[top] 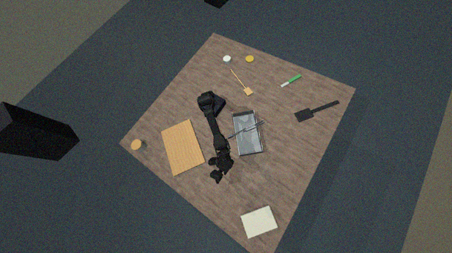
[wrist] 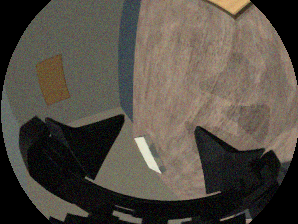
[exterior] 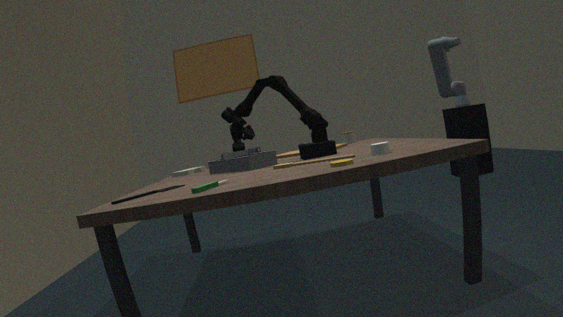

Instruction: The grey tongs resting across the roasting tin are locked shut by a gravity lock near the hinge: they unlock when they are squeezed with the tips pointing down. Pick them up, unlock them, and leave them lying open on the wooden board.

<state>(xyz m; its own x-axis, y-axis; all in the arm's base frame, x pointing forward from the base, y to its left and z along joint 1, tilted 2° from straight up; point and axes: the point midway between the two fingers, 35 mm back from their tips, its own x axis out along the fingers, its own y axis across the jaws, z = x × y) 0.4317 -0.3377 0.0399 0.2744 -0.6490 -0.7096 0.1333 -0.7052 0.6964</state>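
Now: gripper tip 34 cm to the right of the roasting tin, 8 cm past it and 6 cm above it. From my gripper tip the other things lie so: white pad: 31 cm ahead, 8 cm below, 4 cm to the right; then jar: 63 cm behind, 23 cm to the right, 6 cm below; then wooden board: 38 cm behind, 8 cm below, 2 cm to the right.
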